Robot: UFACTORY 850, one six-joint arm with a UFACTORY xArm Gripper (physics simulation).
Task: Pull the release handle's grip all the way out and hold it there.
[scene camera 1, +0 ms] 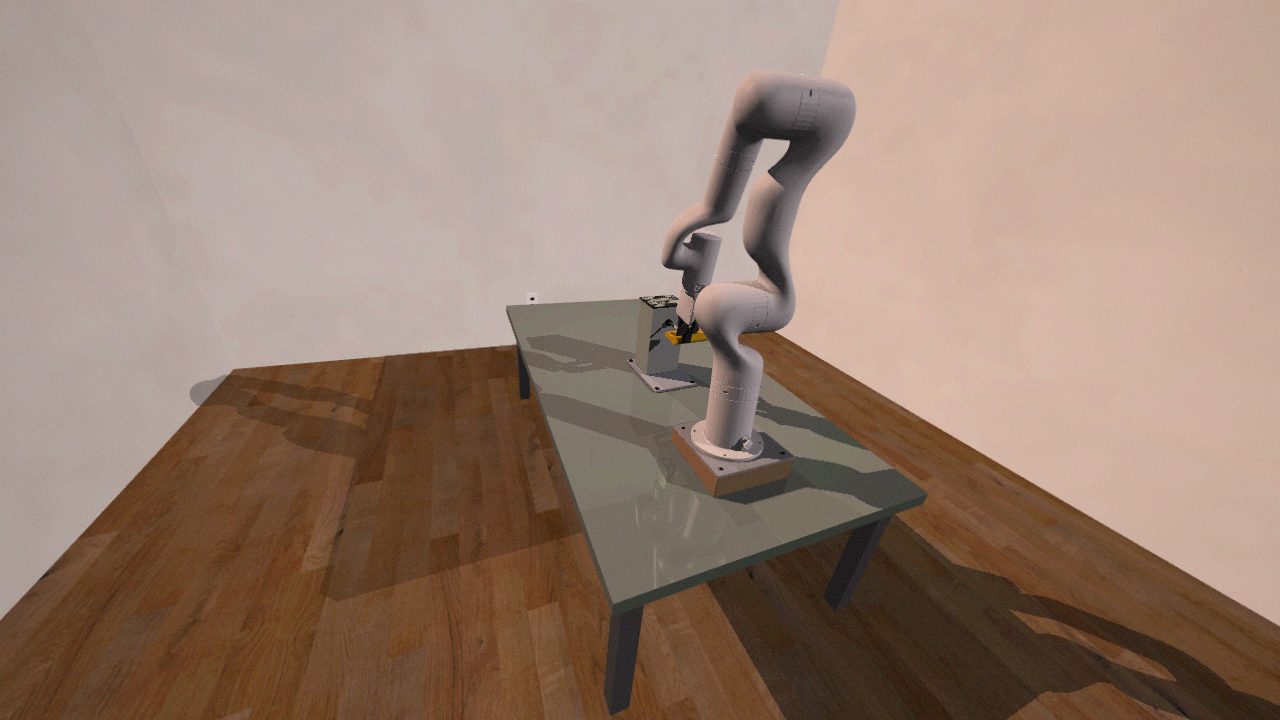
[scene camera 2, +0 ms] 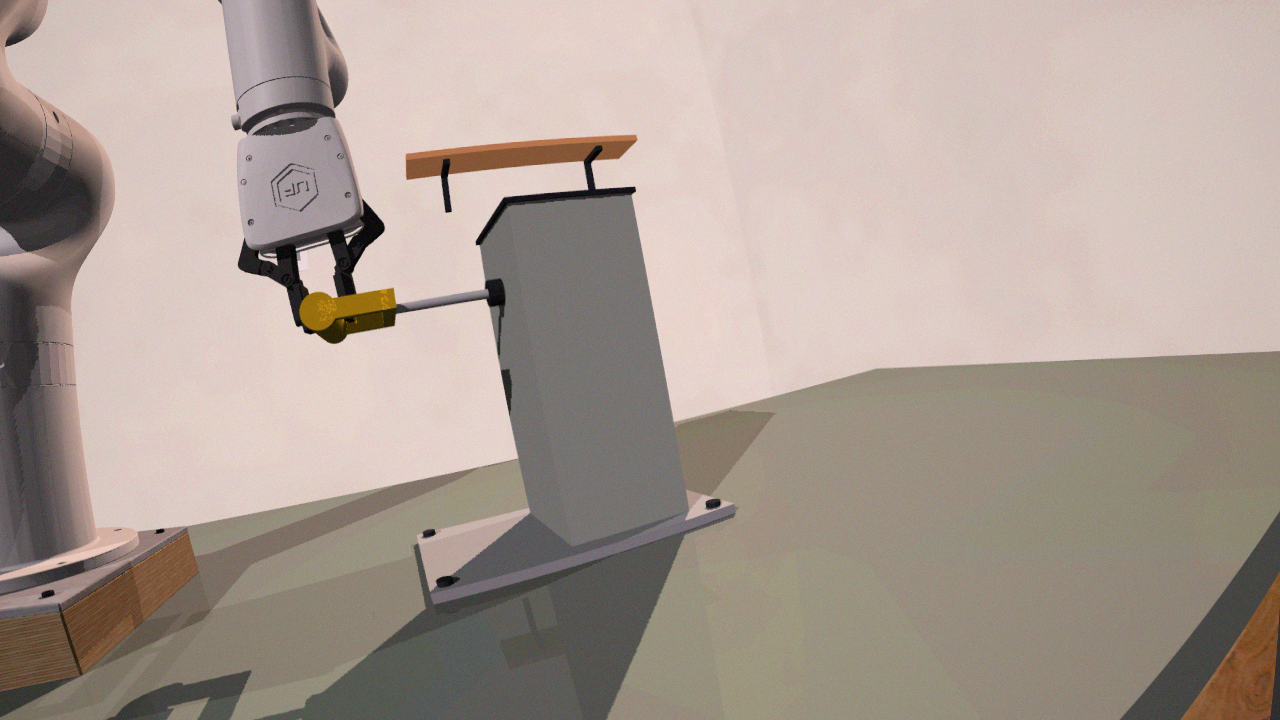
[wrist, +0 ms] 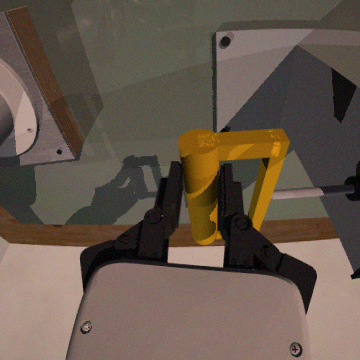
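Observation:
The release handle's yellow grip [scene camera 1: 673, 337] [scene camera 2: 365, 310] [wrist: 200, 165] is a round bar with a rectangular frame behind it. A thin grey rod [scene camera 2: 443, 300] [wrist: 300, 193] runs from the frame to a black collar [scene camera 2: 494, 291] [wrist: 354, 188] on the side of the grey column [scene camera 1: 660, 344] [scene camera 2: 590, 367]. A long stretch of rod shows between frame and collar. My gripper [scene camera 2: 324, 308] [wrist: 200, 174] points down and is shut on the grip's round bar, with one black finger on each side of it. In the scene camera 1 view the fingers are small and partly hidden by the arm.
The column stands on a bolted base plate [scene camera 1: 660, 383] [scene camera 2: 465, 573] [wrist: 240, 65] on the table [scene camera 1: 626, 537] [scene camera 2: 895, 537]. An orange-brown board [scene camera 2: 523, 154] on black brackets sits above the column. The arm's wooden-sided base block [scene camera 1: 751, 479] [scene camera 2: 134, 600] [wrist: 47, 85] stands nearby.

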